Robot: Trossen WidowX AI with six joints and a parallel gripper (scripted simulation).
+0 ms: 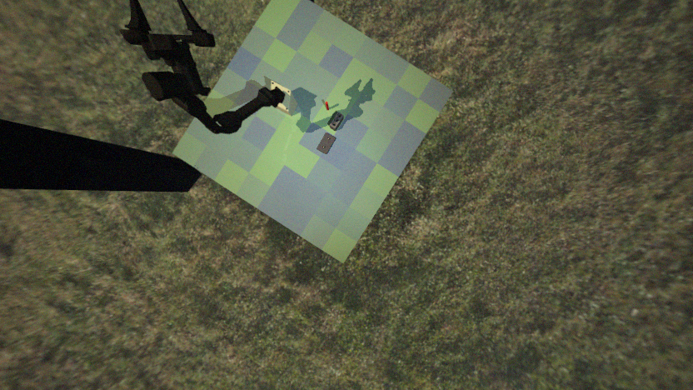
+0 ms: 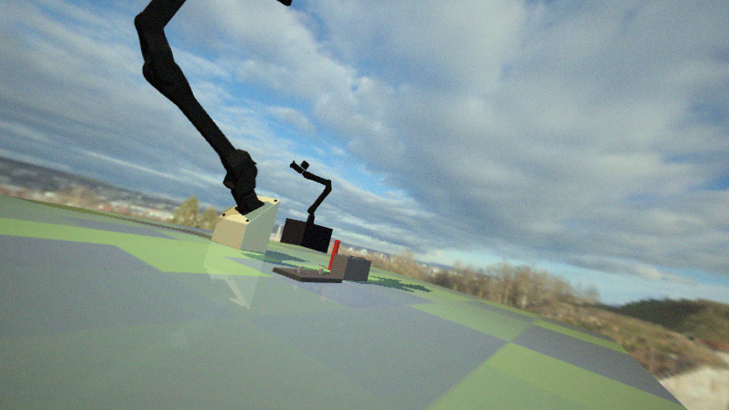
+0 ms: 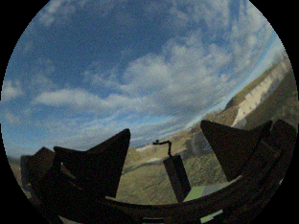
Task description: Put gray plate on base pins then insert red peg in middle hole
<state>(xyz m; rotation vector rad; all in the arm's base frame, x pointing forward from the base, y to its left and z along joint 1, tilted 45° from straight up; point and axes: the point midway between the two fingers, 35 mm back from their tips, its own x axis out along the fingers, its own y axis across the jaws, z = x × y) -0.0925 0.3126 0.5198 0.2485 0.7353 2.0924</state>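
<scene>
Now: the gray plate 320 mm ahead of my gripper tip, 230 mm to the left of it and 690 mm below it. The rest, counted from my gripper tip: dark base 350 mm ahead, 90 mm to the left, 720 mm below; red peg 220 mm ahead, 260 mm to the left, 690 mm below.
</scene>
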